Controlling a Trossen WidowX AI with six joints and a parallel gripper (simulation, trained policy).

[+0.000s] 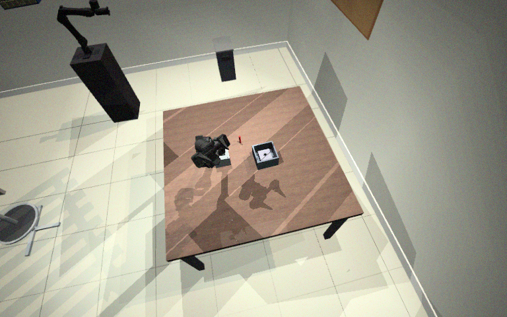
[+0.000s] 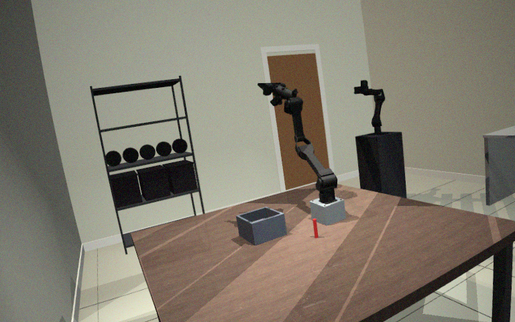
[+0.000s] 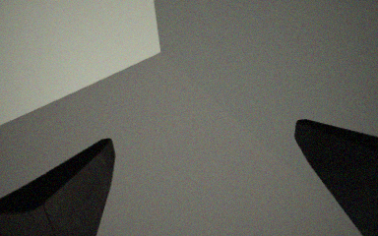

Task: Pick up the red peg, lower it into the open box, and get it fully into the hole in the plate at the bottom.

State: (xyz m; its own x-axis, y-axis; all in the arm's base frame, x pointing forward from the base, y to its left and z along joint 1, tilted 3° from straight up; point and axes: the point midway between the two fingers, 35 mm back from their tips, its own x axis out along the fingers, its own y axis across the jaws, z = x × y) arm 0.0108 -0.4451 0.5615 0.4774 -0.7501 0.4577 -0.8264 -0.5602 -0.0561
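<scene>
The red peg is 11 cm ahead of my gripper tip, 58 cm to the left of it and 65 cm below it. Round my gripper tip: grey box (28 cm ahead, 38 cm to the left, 66 cm below).
</scene>
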